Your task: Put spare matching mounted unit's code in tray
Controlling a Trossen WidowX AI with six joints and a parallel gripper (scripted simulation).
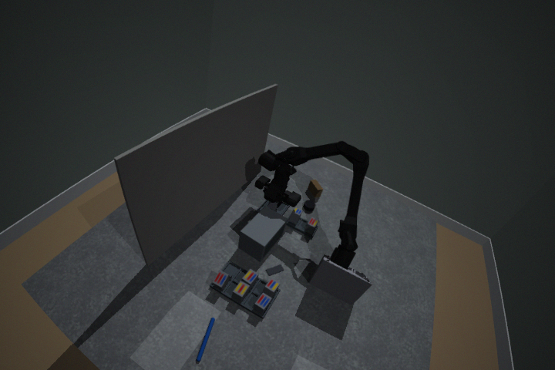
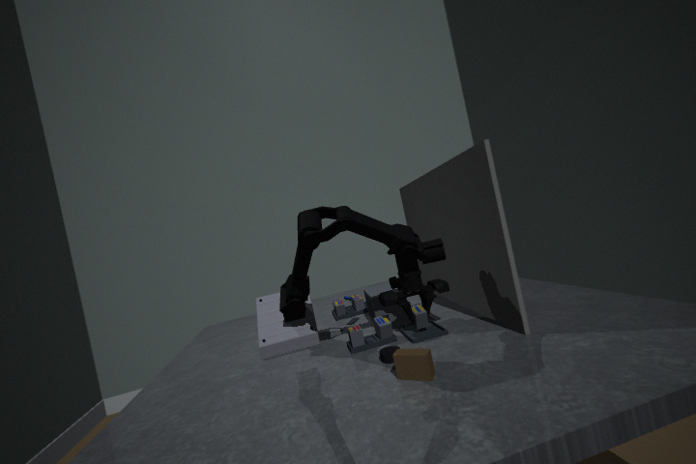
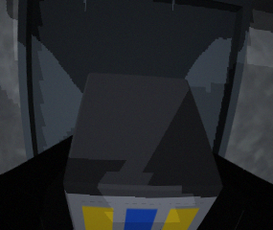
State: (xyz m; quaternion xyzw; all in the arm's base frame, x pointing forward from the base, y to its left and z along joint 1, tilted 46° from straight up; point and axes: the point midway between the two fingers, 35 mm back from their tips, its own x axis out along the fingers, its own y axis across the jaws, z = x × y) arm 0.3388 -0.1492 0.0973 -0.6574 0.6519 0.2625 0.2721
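Now: the dark tray 20 mm below my gripper tip. The rest, counted from my gripper tip: grey mounted unit (180 mm to the left, 50 mm behind, 30 mm above); then dark disc (120 mm behind, 110 mm to the right, 10 mm below); then brown box (220 mm to the right, 100 mm behind).
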